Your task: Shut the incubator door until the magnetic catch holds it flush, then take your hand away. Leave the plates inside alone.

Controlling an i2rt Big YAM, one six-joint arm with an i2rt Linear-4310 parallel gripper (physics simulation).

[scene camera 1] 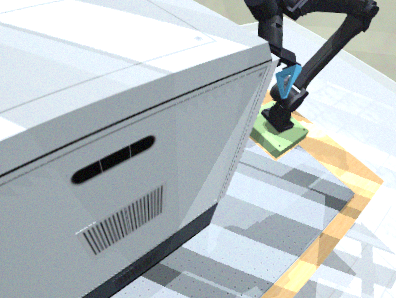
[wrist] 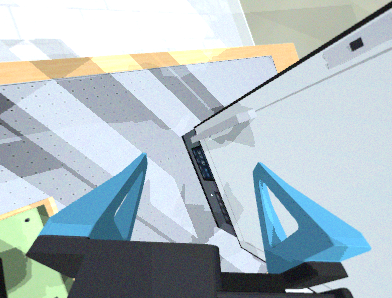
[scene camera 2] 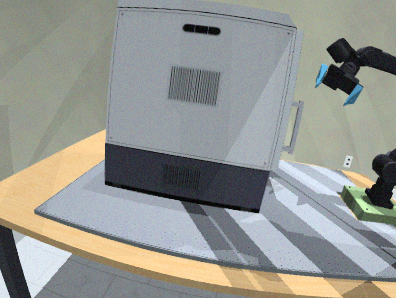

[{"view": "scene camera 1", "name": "my gripper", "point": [268,93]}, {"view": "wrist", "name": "my gripper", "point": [202,162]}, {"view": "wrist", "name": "incubator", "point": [314,124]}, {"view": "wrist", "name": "perforated grey table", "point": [71,135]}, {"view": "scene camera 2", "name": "my gripper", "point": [330,95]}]
